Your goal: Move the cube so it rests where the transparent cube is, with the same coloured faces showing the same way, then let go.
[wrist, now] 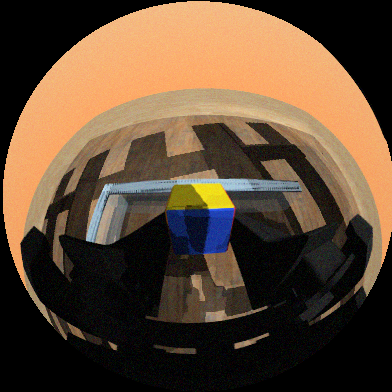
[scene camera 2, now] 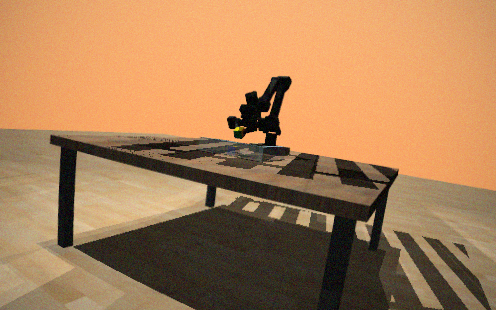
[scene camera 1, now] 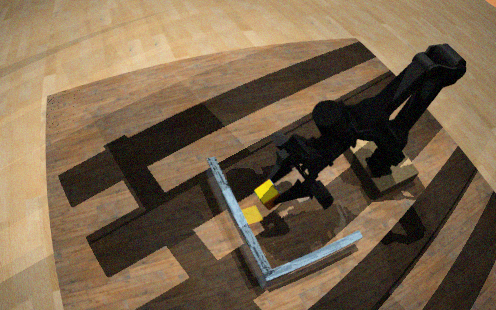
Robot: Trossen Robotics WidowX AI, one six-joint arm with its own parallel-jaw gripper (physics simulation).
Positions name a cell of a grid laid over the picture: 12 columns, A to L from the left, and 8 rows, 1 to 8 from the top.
gripper: wrist G5; scene camera 2 F4; scene camera 1 G6
